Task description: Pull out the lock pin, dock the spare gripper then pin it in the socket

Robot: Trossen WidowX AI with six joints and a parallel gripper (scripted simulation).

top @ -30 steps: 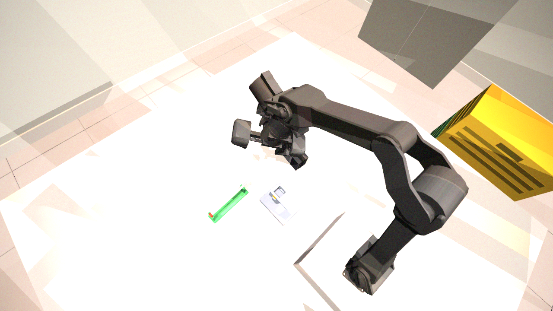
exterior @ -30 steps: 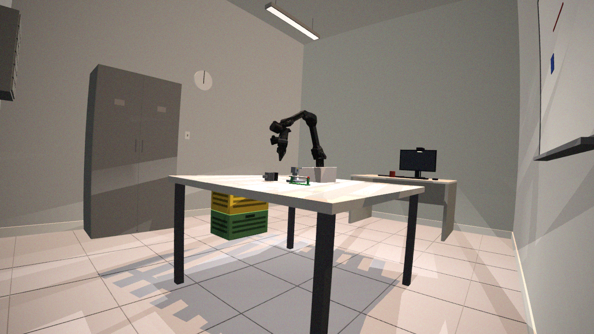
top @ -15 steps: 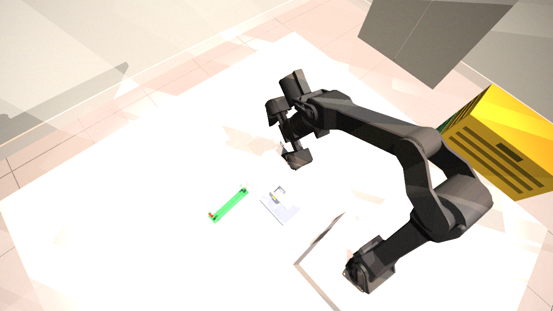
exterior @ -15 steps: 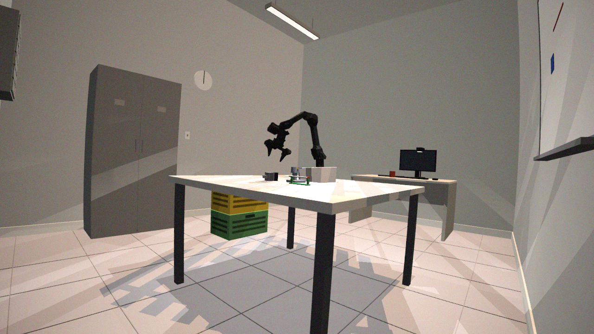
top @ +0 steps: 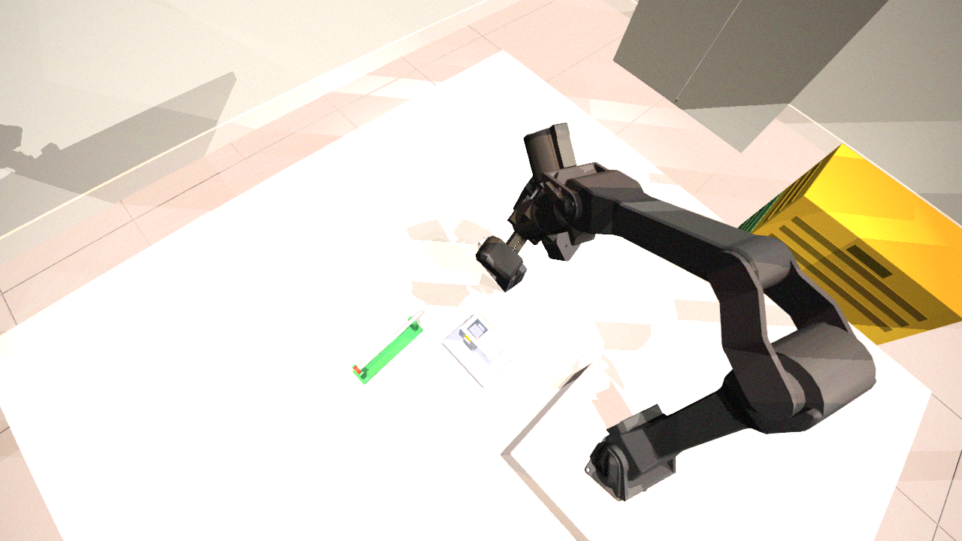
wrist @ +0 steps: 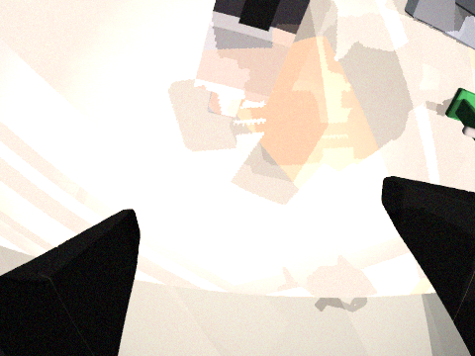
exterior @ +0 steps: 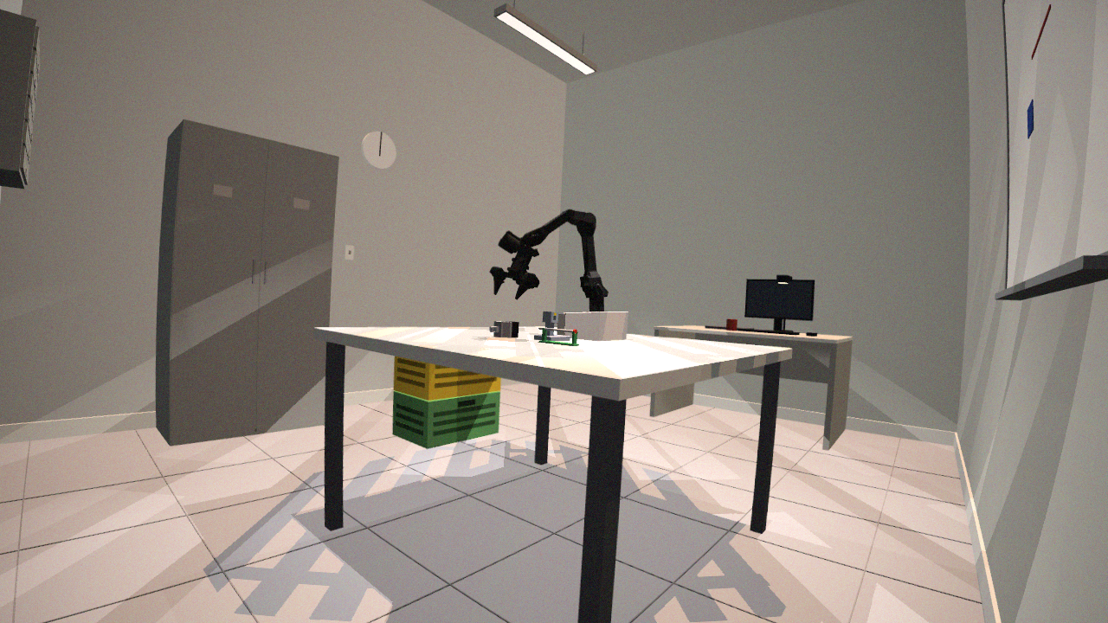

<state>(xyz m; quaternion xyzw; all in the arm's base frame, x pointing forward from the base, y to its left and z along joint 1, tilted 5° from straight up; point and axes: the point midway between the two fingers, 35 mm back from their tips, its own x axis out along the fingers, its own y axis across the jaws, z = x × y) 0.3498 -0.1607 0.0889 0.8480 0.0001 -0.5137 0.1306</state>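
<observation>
The spare gripper lies 1 cm behind my gripper tip, 1 cm to the right of it and 12 cm below it. From my gripper tip the other things lie so: pin cradle 2 cm ahead, 26 cm to the left, 12 cm below; socket 9 cm behind, 15 cm to the left, 9 cm below.
</observation>
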